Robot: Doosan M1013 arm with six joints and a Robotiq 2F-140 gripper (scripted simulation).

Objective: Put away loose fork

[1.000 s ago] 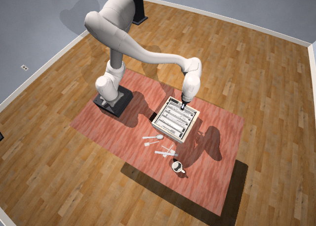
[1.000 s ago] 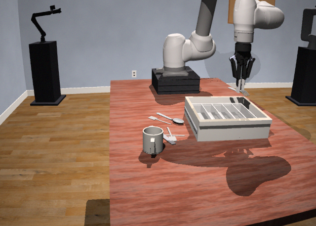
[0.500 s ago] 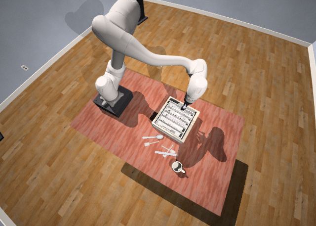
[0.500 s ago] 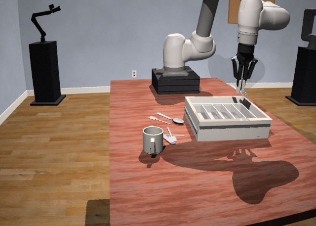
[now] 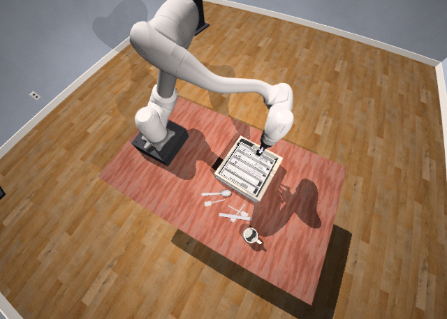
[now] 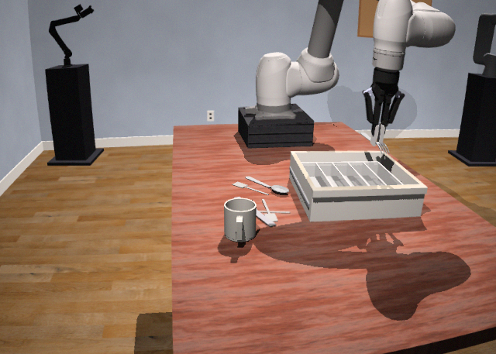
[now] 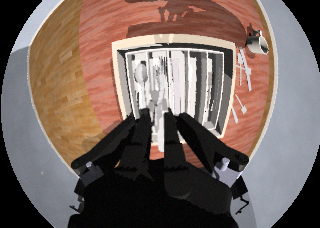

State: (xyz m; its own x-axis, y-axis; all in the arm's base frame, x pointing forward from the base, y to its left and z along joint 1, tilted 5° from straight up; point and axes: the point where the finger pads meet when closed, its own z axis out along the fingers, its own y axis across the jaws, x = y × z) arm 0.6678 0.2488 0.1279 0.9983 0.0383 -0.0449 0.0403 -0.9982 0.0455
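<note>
The cutlery tray is 16 cm below my hand, 6 cm to the right of it and 2 cm behind it. The rest, counted from my hand: mug 42 cm to the right, 22 cm ahead, 17 cm below.
</note>
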